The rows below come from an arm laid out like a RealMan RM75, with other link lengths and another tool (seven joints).
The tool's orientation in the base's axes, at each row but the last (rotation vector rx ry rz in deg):
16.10, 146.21, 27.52
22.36, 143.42, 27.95
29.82, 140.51, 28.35
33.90, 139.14, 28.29
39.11, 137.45, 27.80
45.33, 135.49, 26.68
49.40, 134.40, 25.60
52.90, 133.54, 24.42
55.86, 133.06, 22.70
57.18, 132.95, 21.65
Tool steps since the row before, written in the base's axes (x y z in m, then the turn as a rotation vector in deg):
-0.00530, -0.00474, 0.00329, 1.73, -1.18, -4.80
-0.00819, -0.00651, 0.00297, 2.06, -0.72, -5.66
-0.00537, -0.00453, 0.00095, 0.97, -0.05, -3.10
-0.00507, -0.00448, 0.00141, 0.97, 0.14, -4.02
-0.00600, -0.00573, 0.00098, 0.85, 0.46, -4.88
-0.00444, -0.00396, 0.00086, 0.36, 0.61, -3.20
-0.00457, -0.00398, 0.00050, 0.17, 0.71, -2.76
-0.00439, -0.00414, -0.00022, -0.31, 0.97, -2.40
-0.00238, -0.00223, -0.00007, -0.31, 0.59, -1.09
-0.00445, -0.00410, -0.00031, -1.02, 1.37, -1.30
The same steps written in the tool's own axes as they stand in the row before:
0.00159, -0.00360, -0.00677, 0.40, -2.77, 4.43
0.00279, -0.00595, -0.00866, 0.70, -2.66, 5.40
0.00152, -0.00479, -0.00500, 0.66, -1.20, 2.94
0.00077, -0.00457, -0.00512, 1.18, -1.48, 3.68
0.00046, -0.00625, -0.00552, 1.82, -1.68, 4.32
-0.00001, -0.00448, -0.00400, 1.52, -0.95, 2.75
-0.00008, -0.00483, -0.00369, 1.52, -0.75, 2.30
-0.00025, -0.00529, -0.00290, 1.84, -0.64, 1.74
-0.00025, -0.00288, -0.00152, 1.04, -0.28, 0.69
-0.00042, -0.00546, -0.00259, 2.08, -0.25, 0.45

